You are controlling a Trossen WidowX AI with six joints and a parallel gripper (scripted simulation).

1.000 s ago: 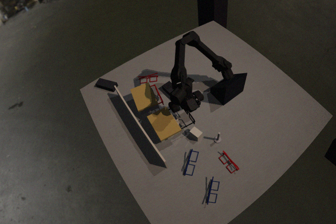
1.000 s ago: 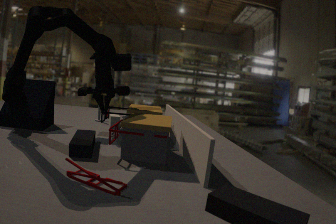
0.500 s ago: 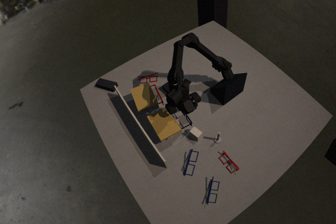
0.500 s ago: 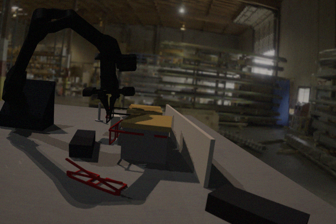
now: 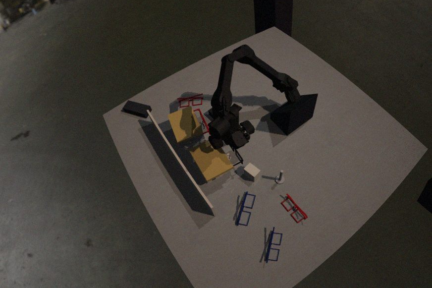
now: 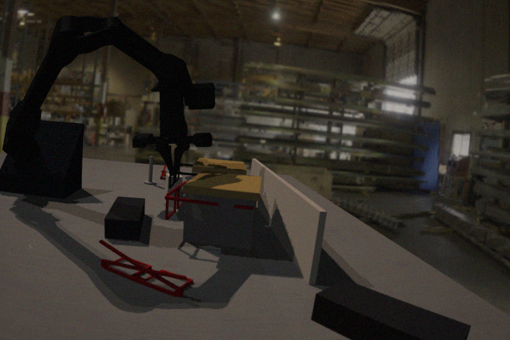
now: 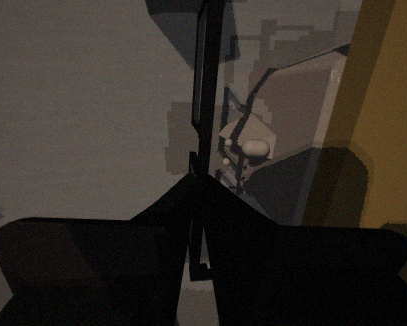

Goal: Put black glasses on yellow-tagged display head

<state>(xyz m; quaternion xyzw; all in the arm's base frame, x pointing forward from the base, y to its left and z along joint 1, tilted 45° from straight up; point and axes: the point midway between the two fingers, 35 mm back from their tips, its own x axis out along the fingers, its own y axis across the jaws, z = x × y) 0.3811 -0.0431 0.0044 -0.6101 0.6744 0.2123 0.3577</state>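
The display head is 90 mm ahead of my gripper tip and 20 mm below it. Round my gripper tip: grey post stand 240 mm to the left, 60 mm behind, 50 mm below; then white block 130 mm to the left, 50 mm below, 10 mm ahead; then white board 210 mm ahead, 130 mm to the right, 20 mm below.
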